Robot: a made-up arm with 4 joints.
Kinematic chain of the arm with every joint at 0, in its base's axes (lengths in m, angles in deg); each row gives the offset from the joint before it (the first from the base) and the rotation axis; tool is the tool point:
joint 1: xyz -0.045 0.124 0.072 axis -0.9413 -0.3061 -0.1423
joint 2: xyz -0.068 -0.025 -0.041 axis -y
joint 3: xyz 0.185 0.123 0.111 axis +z
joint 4: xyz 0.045 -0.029 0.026 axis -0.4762 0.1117 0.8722
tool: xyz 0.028 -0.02 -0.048
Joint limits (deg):
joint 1: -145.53..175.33
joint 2: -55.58..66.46
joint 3: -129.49..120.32
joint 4: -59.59..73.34
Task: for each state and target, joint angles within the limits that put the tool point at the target. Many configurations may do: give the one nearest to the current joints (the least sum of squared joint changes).
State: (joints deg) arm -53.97 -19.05 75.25 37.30
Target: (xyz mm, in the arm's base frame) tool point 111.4 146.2 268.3
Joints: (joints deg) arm -50.94 26.25 71.03 45.70
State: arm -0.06 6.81 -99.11 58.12
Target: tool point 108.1 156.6 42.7
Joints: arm -32.02 -17.17 -50.34 66.72
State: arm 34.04 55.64 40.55 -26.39
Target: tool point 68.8 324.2 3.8
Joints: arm 89.67 34.11 58.56 -31.93
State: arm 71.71 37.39 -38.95 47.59
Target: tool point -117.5 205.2 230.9
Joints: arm 24.17 61.89 -48.39 46.98
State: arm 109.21 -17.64 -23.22 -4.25
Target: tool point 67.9 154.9 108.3
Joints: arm 89.87 -9.79 -60.22 -42.99
